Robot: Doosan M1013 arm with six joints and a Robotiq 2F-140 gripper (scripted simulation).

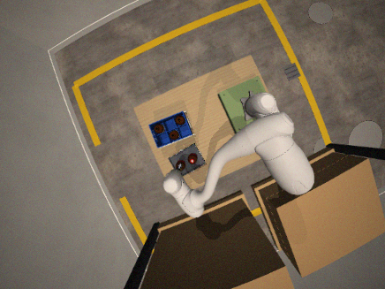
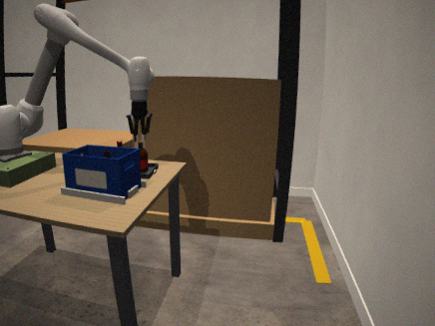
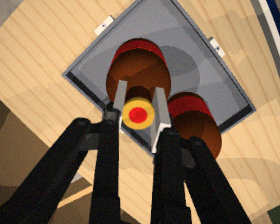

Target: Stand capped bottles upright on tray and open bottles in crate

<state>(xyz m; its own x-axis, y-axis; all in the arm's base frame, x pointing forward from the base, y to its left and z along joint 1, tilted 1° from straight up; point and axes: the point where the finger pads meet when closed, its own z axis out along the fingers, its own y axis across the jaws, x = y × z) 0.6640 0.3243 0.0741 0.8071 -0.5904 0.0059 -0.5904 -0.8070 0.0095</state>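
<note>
My hand is 80 mm above the brown capped bottle. From my hand the other things lie so: grey tray: 150 mm below, 50 mm behind, 20 mm to the right; blue crate: 290 mm to the right, 80 mm below; uncapped bottle: 320 mm to the right, 100 mm ahead, 70 mm below.
</note>
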